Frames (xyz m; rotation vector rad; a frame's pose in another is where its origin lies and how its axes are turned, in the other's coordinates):
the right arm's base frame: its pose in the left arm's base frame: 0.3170 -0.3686 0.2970 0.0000 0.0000 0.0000
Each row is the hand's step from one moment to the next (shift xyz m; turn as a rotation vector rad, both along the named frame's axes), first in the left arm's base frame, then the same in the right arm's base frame.
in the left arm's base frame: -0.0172 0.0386 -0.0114 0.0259 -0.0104 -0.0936
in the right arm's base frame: -0.0172 0.0386 -0.0114 0.0259 -0.0104 -0.0936
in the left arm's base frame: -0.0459 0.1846 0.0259 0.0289 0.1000 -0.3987
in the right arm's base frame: -0.0459 0.1846 0.0259 0.0289 0.1000 -0.3987
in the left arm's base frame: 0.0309 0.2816 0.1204 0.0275 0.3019 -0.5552
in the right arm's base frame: 0.0309 0.2816 0.1204 0.0275 0.3019 -0.5552
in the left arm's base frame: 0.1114 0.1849 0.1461 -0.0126 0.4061 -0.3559
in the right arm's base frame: 0.1114 0.1849 0.1461 -0.0126 0.4061 -0.3559
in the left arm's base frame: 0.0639 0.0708 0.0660 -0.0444 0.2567 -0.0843
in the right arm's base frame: 0.0639 0.0708 0.0660 -0.0444 0.2567 -0.0843
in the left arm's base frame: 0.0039 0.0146 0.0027 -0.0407 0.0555 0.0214
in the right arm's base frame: 0.0039 0.0146 0.0027 -0.0407 0.0555 0.0214
